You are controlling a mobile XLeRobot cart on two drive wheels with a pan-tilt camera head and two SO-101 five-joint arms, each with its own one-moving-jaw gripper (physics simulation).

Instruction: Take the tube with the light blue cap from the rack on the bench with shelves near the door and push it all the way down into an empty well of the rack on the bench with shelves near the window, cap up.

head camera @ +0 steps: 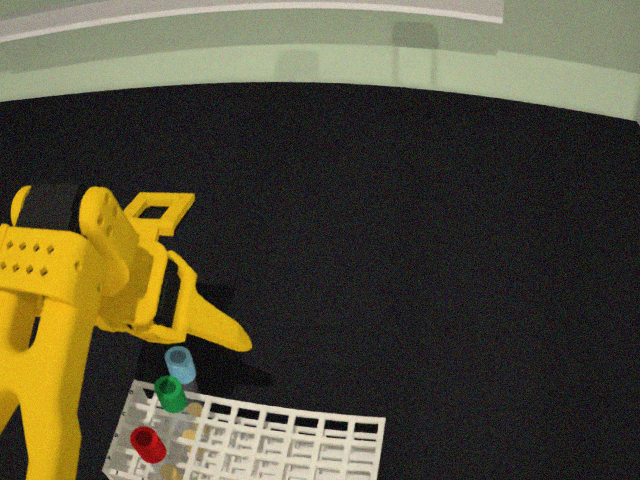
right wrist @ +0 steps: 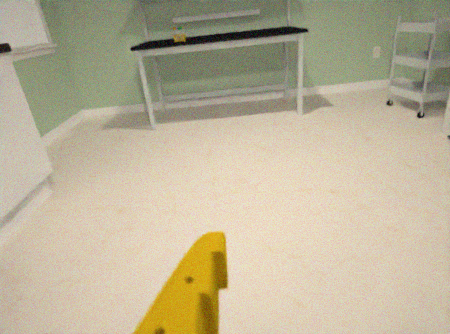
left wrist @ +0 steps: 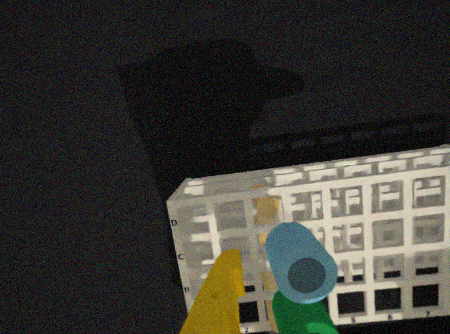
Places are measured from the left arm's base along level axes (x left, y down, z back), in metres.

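Pixels of known places: left hand at its tool point: [head camera: 154,335] [left wrist: 241,265]; right hand at its tool point: [right wrist: 225,251].
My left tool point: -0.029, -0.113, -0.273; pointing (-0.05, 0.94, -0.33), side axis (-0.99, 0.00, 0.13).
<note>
Behind a point stands the place of what it marks, as x, y, z.
The tube with the light blue cap [head camera: 179,364] @[-0.048, -0.107, -0.254] [left wrist: 300,260] @[-0.046, -0.107, -0.266] stands cap up at the rack's far edge in the head view, behind the green-capped tube. The white rack [head camera: 381,444] @[-0.181, -0.045, -0.225] [left wrist: 176,240] @[0.013, -0.045, -0.255] stands on a black bench top [head camera: 413,232] @[-0.235, 0.012, -0.510]. My left gripper [head camera: 247,342] [left wrist: 231,262] is open and empty. In the head view one jaw shows above and right of the light blue cap; in the left wrist view the notched jaw is left of the cap, apart from it in the picture. My right gripper [right wrist: 216,247] is open and empty over the floor, its moving jaw out of view.
Green [head camera: 170,393] @[-0.045, -0.106, -0.230] [left wrist: 306,316] @[-0.043, -0.104, -0.244] and red [head camera: 148,444] @[-0.035, -0.107, -0.188] caps stand close to the light blue one. The right wrist view shows another black-topped bench [right wrist: 225,37] @[0.206, 0.012, 3.078] with a small yellowish rack [right wrist: 180,38] @[-0.176, -0.016, 3.171], a cart [right wrist: 424,61] @[1.679, 0.323, 2.496] at right and a white cabinet [right wrist: 22,140] @[-1.156, 0.351, 1.988] at left.
</note>
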